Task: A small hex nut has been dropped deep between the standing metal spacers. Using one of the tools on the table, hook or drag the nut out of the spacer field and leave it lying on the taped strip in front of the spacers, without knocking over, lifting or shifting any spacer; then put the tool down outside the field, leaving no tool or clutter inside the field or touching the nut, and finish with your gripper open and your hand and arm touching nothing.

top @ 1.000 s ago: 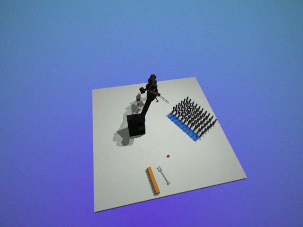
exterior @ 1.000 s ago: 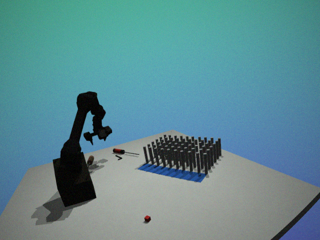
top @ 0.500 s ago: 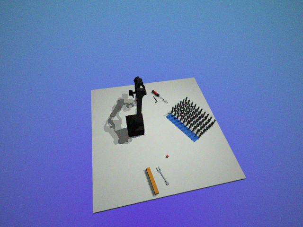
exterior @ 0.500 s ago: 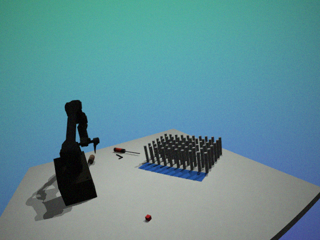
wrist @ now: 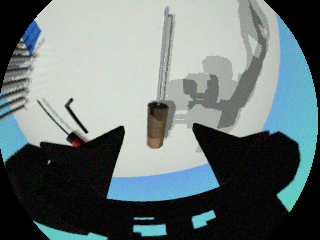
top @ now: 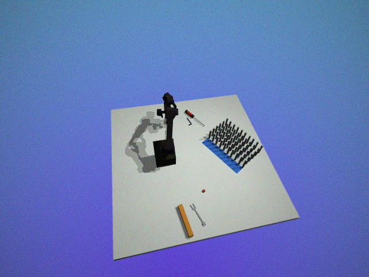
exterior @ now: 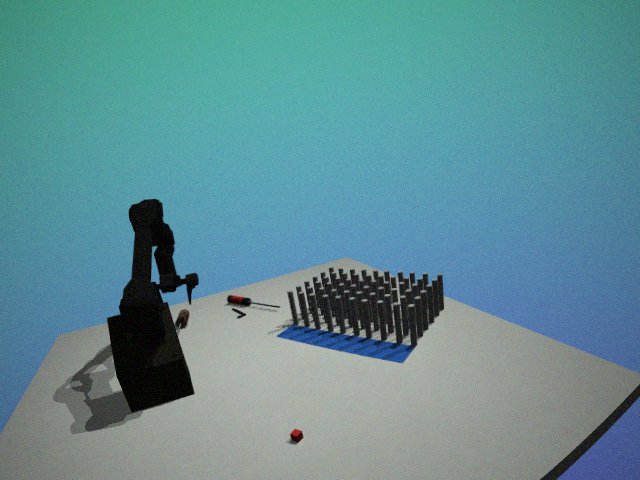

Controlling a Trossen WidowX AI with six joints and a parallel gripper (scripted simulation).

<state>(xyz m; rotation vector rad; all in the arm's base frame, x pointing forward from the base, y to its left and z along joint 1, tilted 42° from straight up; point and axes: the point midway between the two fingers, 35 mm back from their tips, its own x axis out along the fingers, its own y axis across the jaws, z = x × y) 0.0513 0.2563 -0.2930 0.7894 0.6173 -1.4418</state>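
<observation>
Now: the grey rod tool 1 cm behind my gripper tip, 7 cm to the right of it and 6 cm below it. The rest, counted from my gripper tip: grey wrench: 11 cm ahead, 87 cm to the right, 7 cm below; then blue taped strip: 41 cm ahead, 41 cm to the right, 7 cm below; then small red cube: 19 cm ahead, 71 cm to the right, 7 cm below.
</observation>
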